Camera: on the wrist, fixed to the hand. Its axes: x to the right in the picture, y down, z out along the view.
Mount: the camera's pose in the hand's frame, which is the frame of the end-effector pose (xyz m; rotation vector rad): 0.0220 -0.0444 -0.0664 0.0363 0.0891 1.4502
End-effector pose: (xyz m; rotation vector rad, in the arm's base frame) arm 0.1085 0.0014 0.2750 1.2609 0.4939 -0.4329
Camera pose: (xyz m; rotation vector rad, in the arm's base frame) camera 0.0939 0.0536 0.2123 1.3551 -0.4192 0.8392
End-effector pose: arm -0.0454 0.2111 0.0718 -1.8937 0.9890 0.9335
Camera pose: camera 0.0188 0.1637 0.0941 -0.9394 2.4664 1.5236
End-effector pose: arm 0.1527 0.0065 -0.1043 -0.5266 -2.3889 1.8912
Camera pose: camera 0.1380 0.0665 -0.0491 1.7172 1.1725 -1.2399
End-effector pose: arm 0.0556 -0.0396 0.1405 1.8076 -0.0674 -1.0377
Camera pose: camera 0.0967 0.0202 0.1005 1.2878 -1.1445 0.0995
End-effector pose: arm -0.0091 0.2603 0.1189 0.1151 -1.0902 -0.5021
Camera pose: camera 0.0419 0.2012 0.0911 -0.5940 -0.8377 0.8181
